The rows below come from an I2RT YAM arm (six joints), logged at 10 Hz.
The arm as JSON. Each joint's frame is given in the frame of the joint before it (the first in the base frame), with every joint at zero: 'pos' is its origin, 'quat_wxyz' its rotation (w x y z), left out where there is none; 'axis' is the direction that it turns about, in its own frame. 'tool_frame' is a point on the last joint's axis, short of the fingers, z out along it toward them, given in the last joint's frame.
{
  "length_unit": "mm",
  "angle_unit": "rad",
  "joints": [
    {
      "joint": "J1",
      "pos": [
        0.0,
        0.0,
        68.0
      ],
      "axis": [
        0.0,
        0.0,
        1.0
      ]
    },
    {
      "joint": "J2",
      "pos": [
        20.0,
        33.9,
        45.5
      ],
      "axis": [
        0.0,
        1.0,
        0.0
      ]
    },
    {
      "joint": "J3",
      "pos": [
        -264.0,
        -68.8,
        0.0
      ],
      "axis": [
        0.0,
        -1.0,
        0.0
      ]
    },
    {
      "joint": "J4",
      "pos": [
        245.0,
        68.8,
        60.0
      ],
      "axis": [
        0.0,
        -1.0,
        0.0
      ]
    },
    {
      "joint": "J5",
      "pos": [
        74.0,
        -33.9,
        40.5
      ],
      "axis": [
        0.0,
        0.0,
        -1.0
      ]
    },
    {
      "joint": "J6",
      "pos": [
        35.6,
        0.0,
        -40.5
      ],
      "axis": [
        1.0,
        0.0,
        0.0
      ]
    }
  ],
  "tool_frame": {
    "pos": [
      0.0,
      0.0,
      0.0
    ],
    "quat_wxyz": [
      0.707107,
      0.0,
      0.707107,
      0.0
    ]
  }
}
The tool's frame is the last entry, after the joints.
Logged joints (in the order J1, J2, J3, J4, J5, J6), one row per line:
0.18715 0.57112 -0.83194 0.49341 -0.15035 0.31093
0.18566 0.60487 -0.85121 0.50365 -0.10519 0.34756
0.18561 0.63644 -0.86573 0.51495 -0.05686 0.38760
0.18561 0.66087 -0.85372 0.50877 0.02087 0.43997
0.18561 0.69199 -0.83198 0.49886 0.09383 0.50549
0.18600 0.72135 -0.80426 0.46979 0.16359 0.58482
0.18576 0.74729 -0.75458 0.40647 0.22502 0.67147
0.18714 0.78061 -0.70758 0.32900 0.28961 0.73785
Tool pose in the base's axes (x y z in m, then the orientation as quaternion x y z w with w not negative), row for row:
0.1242 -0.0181 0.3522 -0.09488 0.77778 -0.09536 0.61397
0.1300 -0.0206 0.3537 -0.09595 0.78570 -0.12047 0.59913
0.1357 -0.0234 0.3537 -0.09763 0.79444 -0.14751 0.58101
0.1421 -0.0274 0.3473 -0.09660 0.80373 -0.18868 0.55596
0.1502 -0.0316 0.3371 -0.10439 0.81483 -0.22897 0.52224
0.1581 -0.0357 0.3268 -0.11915 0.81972 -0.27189 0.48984
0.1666 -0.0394 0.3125 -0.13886 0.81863 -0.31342 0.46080
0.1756 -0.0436 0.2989 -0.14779 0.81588 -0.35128 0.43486
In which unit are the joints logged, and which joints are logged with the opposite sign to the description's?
The joints are logged in radians. Opposite sign: J1, J3, J4, J6.
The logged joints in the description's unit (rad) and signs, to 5 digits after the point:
-0.18715 0.57112 0.83194 -0.49341 -0.15035 -0.31093
-0.18566 0.60487 0.85121 -0.50365 -0.10519 -0.34756
-0.18561 0.63644 0.86573 -0.51495 -0.05686 -0.38760
-0.18561 0.66087 0.85372 -0.50877 0.02087 -0.43997
-0.18561 0.69199 0.83198 -0.49886 0.09383 -0.50549
-0.18600 0.72135 0.80426 -0.46979 0.16359 -0.58482
-0.18576 0.74729 0.75458 -0.40647 0.22502 -0.67147
-0.18714 0.78061 0.70758 -0.32900 0.28961 -0.73785

